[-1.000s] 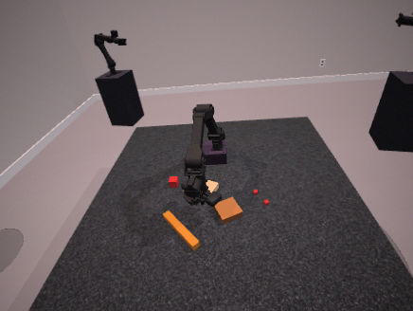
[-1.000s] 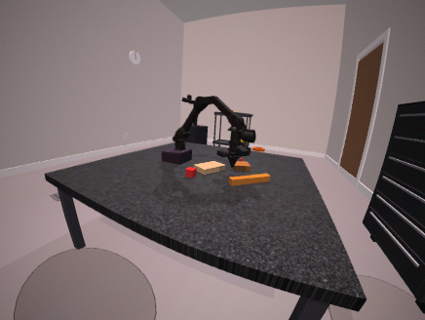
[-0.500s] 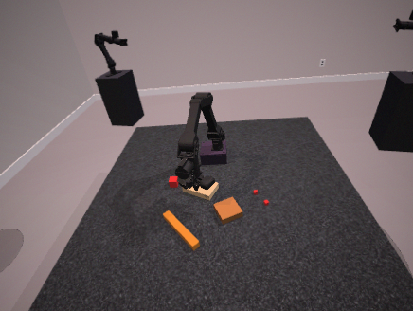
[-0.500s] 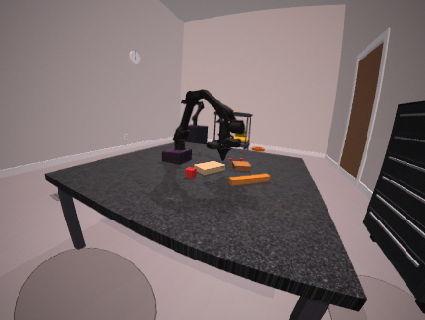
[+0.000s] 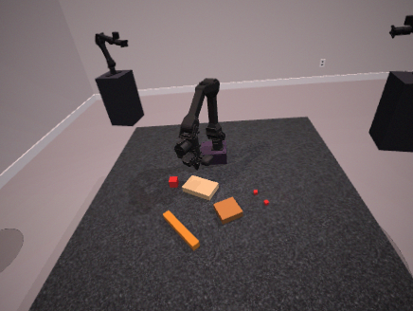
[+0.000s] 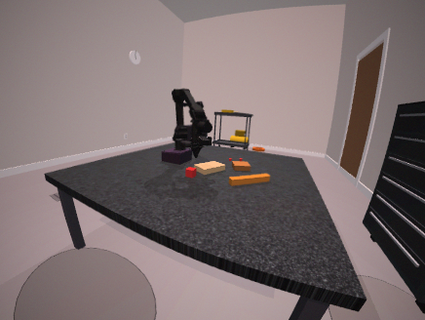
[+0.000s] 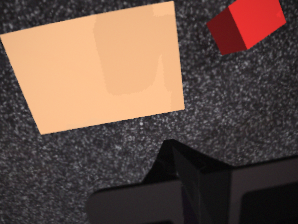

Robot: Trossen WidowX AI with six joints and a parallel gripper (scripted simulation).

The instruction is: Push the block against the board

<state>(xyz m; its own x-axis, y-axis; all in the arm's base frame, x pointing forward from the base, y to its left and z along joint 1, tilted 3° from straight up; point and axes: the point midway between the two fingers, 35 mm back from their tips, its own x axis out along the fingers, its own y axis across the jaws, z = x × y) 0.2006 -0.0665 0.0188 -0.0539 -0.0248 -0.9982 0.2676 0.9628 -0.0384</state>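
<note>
Right now my gripper tip is 80 mm short of the tan flat block, 30 mm to the right of it and 50 mm above it. Also, from my gripper tip: red cube (70 mm ahead, 110 mm to the right, 40 mm below); then long orange board (330 mm ahead, 20 mm to the left, 50 mm below); then orange-brown square block (200 mm ahead, 200 mm to the left, 50 mm below).
</note>
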